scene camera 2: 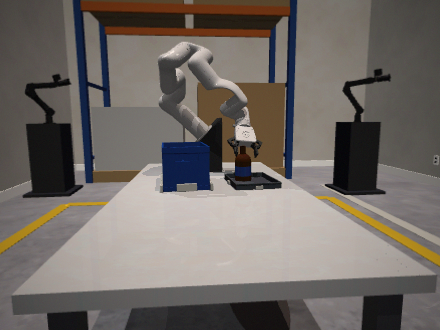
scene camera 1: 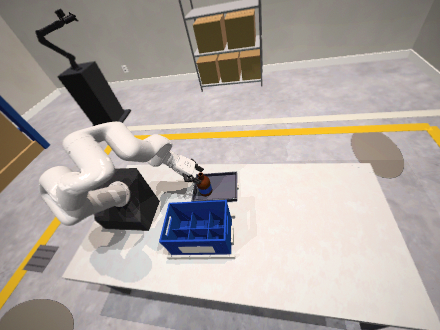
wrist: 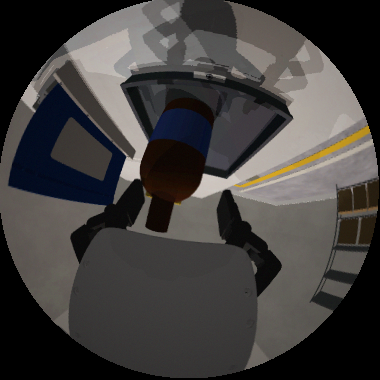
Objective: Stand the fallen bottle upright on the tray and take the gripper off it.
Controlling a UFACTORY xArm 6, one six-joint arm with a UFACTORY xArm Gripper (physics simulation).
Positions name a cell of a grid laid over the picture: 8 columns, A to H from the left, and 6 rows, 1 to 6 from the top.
In view: my gripper (wrist: D4) and a brown bottle (wrist: D3).
